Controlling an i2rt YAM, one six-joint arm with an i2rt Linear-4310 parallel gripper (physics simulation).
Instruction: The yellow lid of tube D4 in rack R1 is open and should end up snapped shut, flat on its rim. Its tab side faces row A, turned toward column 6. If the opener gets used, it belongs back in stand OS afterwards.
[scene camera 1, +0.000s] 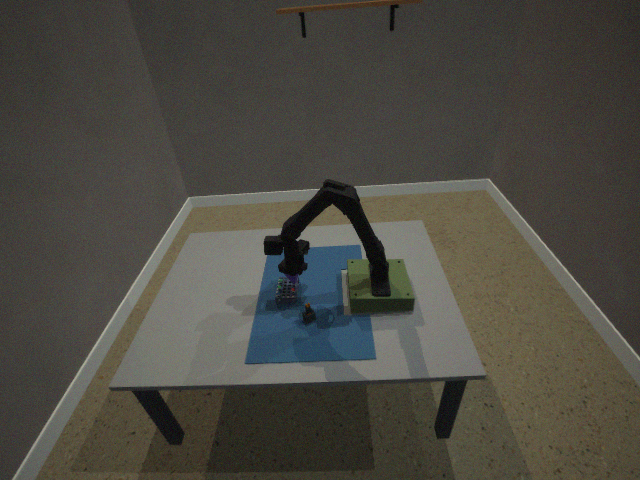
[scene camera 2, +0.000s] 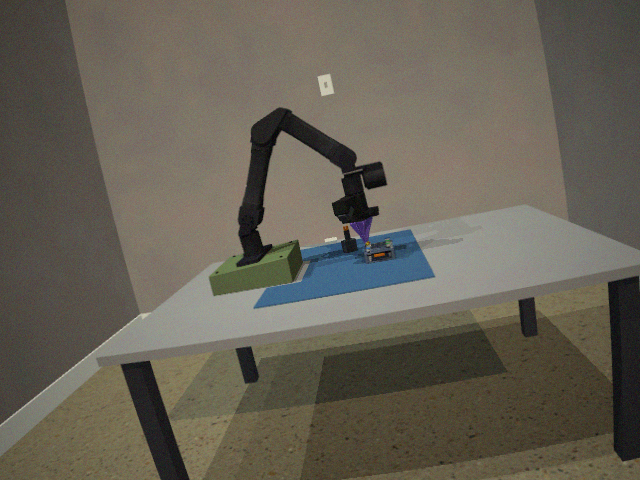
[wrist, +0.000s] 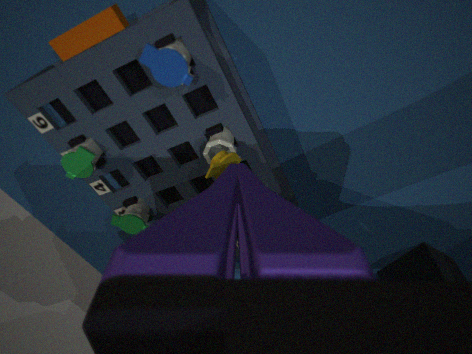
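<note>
Visible: my gripper (wrist: 237, 176). Blue mat, too (wrist: 361, 110).
</note>
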